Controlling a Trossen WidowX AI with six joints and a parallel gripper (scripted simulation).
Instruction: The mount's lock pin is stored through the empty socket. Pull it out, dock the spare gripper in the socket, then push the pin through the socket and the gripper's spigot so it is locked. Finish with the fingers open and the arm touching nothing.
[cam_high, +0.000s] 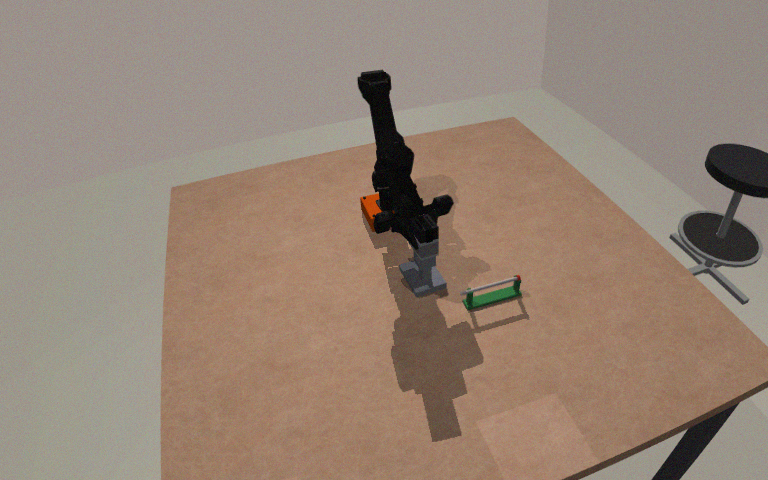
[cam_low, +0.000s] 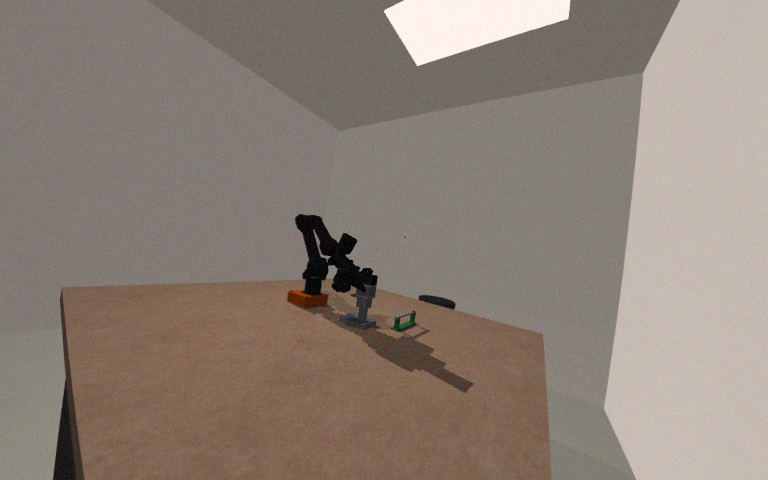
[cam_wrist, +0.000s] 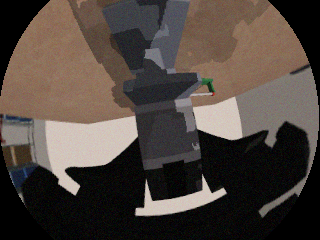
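Right now the spare gripper is 1 cm behind my gripper tip. Round my gripper tip: grey mount 7 cm below, 2 cm behind; then green cradle 12 cm to the left, 11 cm ahead, 10 cm below.
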